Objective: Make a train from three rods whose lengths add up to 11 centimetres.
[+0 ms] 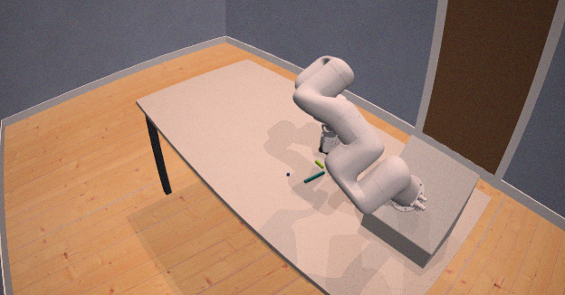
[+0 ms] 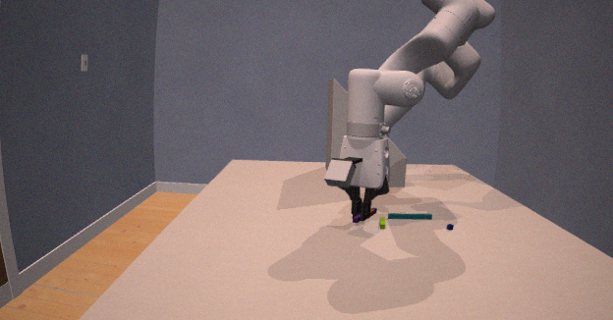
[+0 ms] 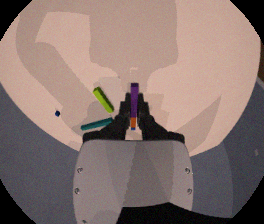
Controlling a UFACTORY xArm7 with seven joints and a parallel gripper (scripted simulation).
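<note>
Now: hand 40 mm to the right of the lime rod, 20 mm short of it and 20 mm above it. Also, from my hand: turquoise rod: 120 mm to the left, 20 mm below, 20 mm behind; orange rod: 50 mm behind, 30 mm to the left, 20 mm below; purple rod: 20 mm below.
</note>
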